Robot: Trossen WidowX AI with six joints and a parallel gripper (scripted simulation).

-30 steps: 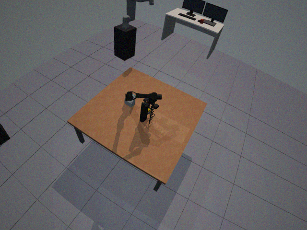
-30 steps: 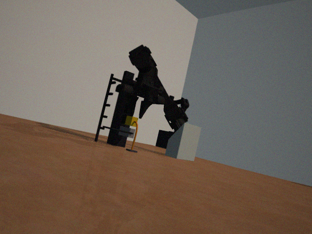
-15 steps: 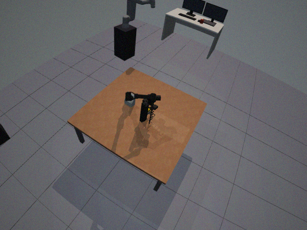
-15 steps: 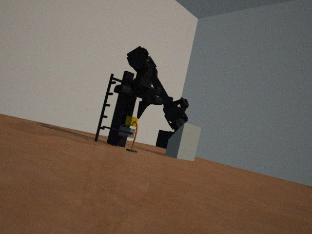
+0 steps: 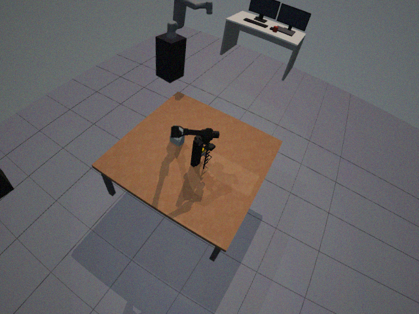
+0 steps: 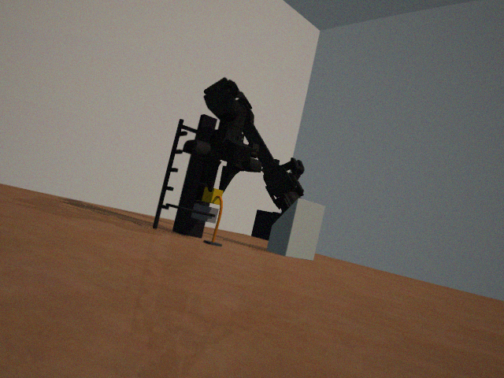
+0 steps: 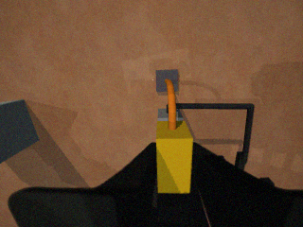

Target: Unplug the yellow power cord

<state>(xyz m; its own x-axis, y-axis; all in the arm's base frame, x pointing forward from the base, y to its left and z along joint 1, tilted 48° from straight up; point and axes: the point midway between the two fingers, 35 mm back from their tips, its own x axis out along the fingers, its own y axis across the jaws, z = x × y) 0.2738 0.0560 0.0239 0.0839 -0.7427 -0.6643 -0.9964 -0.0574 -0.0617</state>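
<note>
Now: gripper tip 30 mm to the left of the yellow plug. From my gripper tip the other things lie so: black rack 90 mm ahead, 90 mm to the right, 20 mm above; then grey pad 40 mm to the left, 110 mm below.
</note>
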